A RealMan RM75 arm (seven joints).
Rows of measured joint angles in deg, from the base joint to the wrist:
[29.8 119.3 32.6 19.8 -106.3 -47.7 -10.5]
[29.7 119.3 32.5 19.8 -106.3 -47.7 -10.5]
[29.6 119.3 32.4 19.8 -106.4 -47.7 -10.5]
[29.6 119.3 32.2 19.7 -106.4 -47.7 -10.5]
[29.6 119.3 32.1 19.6 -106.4 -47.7 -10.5]
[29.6 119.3 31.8 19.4 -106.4 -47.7 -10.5]
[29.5 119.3 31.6 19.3 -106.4 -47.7 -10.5]
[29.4 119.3 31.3 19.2 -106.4 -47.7 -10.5]
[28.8 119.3 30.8 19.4 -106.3 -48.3 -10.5]
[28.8 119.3 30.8 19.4 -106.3 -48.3 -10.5]
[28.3 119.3 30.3 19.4 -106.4 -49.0 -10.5]
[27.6 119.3 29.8 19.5 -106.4 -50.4 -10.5]
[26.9 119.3 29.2 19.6 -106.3 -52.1 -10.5]
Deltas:
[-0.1 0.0 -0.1 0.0 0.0 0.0 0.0]
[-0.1 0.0 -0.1 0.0 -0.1 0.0 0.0]
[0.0 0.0 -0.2 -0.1 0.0 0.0 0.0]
[0.0 0.0 -0.1 -0.1 0.0 0.0 0.0]
[0.0 0.0 -0.3 -0.2 0.0 0.0 0.0]
[-0.1 0.0 -0.2 -0.1 0.0 0.0 0.0]
[-0.1 0.0 -0.3 -0.1 0.0 0.0 0.0]
[-0.6 0.0 -0.5 0.2 0.1 -0.6 0.0]
[0.0 0.0 0.0 0.0 0.0 0.0 0.0]
[-0.5 0.0 -0.5 0.0 -0.1 -0.7 0.0]
[-0.7 0.0 -0.5 0.1 0.0 -1.4 0.0]
[-0.7 0.0 -0.6 0.1 0.1 -1.7 0.0]

